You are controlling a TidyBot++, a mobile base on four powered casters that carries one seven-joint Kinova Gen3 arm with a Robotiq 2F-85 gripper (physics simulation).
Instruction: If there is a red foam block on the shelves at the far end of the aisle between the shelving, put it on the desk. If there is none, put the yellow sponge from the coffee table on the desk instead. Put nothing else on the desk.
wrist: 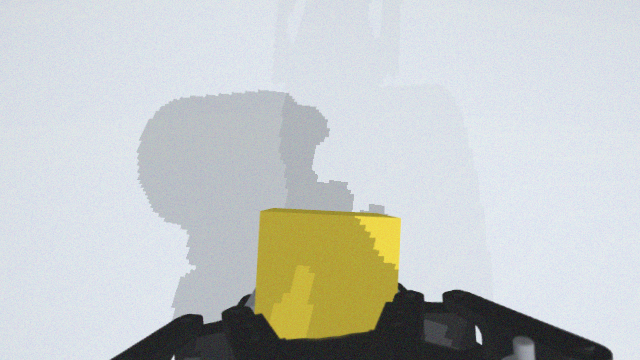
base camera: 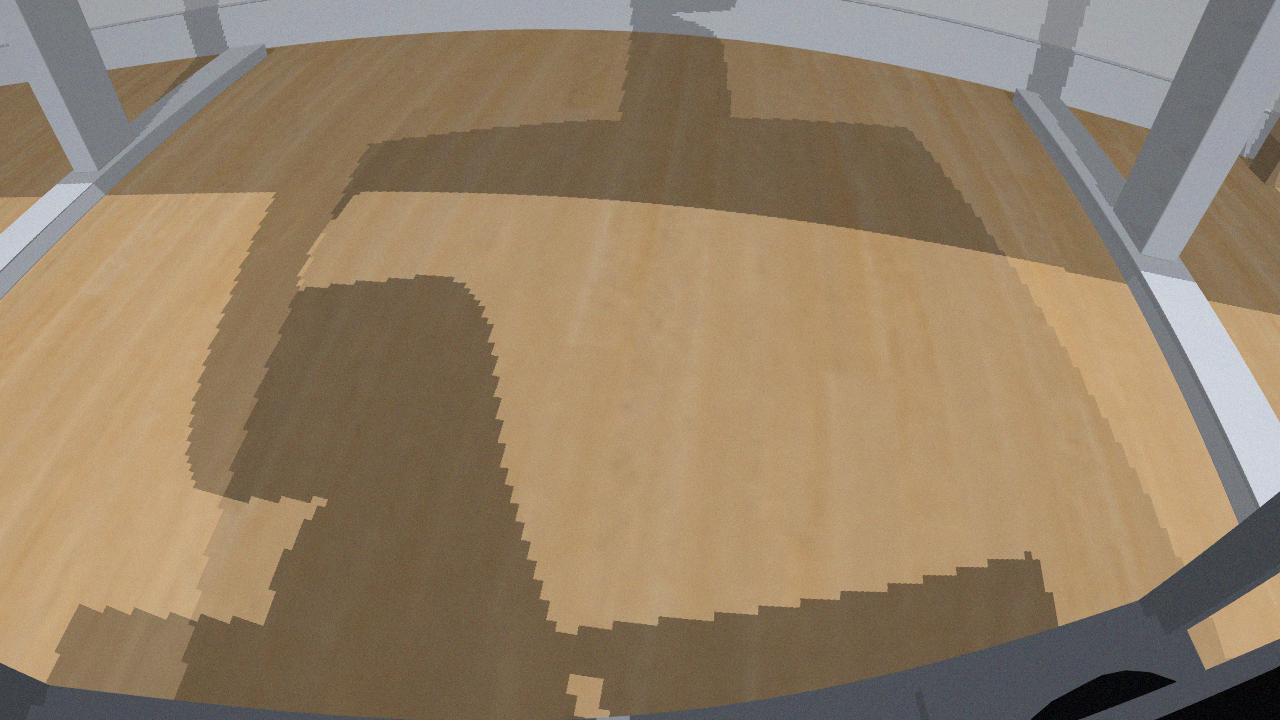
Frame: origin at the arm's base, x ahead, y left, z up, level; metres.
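Where they show: gripper, fingertip midpoint: (wrist: 322, 297).
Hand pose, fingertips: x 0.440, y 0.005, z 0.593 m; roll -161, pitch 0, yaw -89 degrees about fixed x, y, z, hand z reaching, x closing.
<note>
After its pixels a point has its place.
The yellow sponge (wrist: 325, 250) @(y 0.003, x 0.459, z 0.640 m) is a plain yellow block at the lower middle of the wrist view, partly in shadow. My gripper (wrist: 322, 297) @(y 0.005, x 0.440, z 0.593 m) is shut on it, with one black finger at each side; the fingers hide its lower corners. Behind the sponge a smooth pale surface (wrist: 560, 150) @(y -0.223, x 0.543, z 0.553 m) fills the wrist view, with grey shadows of the arm and gripper on it. It may be the desk top, but no edge shows. The gap between sponge and surface cannot be told. No red foam block shows in either view.
In the base camera view, grey posts (base camera: 1190, 134) @(y -0.560, x 0.505, z -0.240 m) stand on long foot bars (base camera: 1208, 340) at left and right, like legs of a desk or frame. A wooden floor (base camera: 760, 402) @(y -0.113, x 0.367, z -0.397 m) with shadows lies between them. A pale wall (base camera: 447, 13) @(y 0.179, x 1.107, z -0.365 m) runs across the back.
</note>
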